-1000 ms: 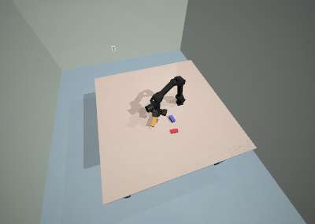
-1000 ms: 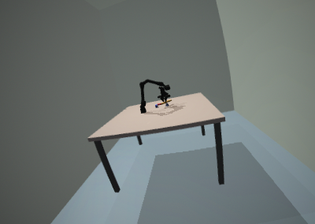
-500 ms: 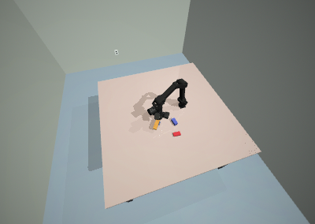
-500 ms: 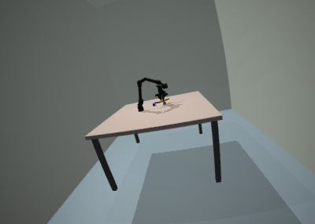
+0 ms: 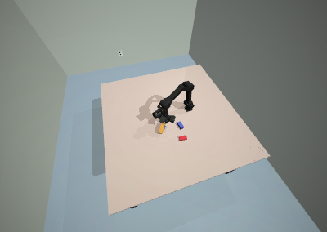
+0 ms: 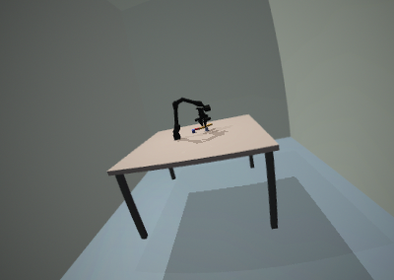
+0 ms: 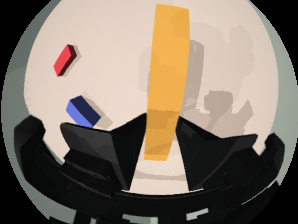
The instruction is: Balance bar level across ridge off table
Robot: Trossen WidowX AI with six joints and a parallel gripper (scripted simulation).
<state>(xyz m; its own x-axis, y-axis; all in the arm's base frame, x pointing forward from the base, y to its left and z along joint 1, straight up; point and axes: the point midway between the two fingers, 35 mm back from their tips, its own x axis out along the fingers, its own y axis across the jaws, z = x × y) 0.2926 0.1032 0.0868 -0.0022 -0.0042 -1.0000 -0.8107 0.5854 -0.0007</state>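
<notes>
Right now my gripper tip is 20 mm short of the orange bar and 20 mm to the right of it. From my gripper tip the other things lie so: red block 110 mm behind, 190 mm to the left, 40 mm below; blue block 140 mm behind, 60 mm to the left, 40 mm below.
</notes>
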